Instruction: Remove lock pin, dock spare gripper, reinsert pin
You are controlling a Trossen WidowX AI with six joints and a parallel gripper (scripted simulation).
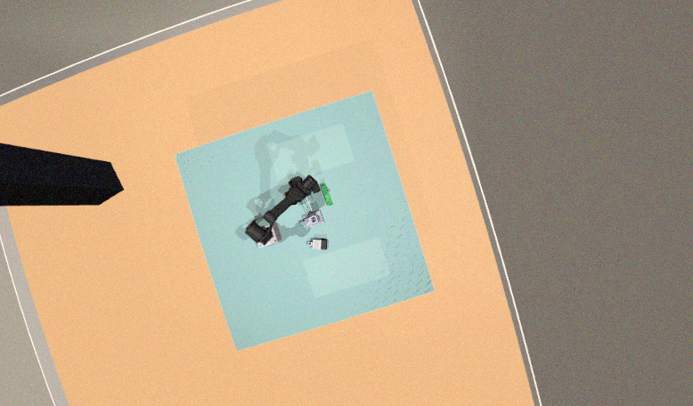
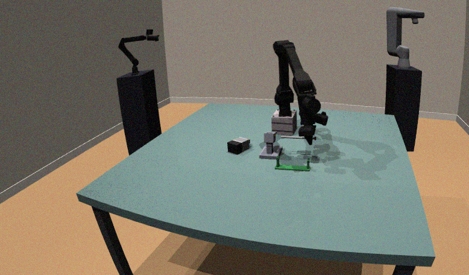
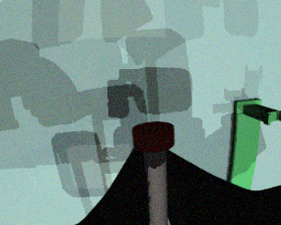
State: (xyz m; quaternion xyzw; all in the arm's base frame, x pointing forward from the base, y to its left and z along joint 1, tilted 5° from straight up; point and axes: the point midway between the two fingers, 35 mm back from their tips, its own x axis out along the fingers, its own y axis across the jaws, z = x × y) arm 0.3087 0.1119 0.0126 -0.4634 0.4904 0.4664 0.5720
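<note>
The green cradle lies 10 cm ahead of my gripper tip, 7 cm to the right of it and 4 cm below it. The rest, counted from my gripper tip: socket (4 cm behind, 17 cm to the right, 1 cm below); then spare gripper (9 cm behind, 31 cm to the right, 4 cm below).
</note>
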